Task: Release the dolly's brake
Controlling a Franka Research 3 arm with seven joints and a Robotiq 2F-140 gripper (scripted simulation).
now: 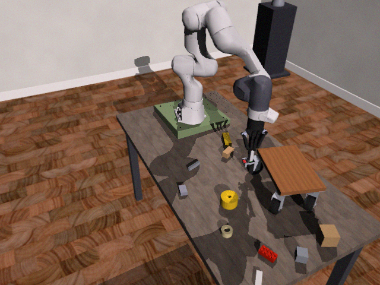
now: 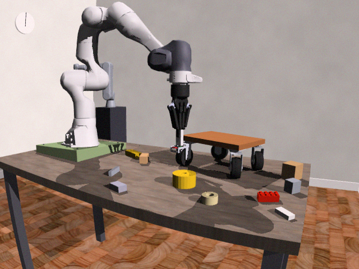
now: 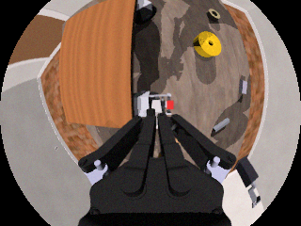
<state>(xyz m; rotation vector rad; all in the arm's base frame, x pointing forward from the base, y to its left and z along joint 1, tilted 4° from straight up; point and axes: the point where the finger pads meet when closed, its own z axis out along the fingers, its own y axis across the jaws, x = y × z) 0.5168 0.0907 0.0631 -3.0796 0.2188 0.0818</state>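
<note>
The brake pedal is 2 cm to the right of my hand and 4 cm below it. Round my hand: tan block 17 cm behind, 2 cm to the right, 11 cm below; then yellow cylinder 14 cm ahead, 18 cm to the right, 10 cm below; then yellow bar 28 cm behind, 3 cm to the left, 11 cm below.
</note>
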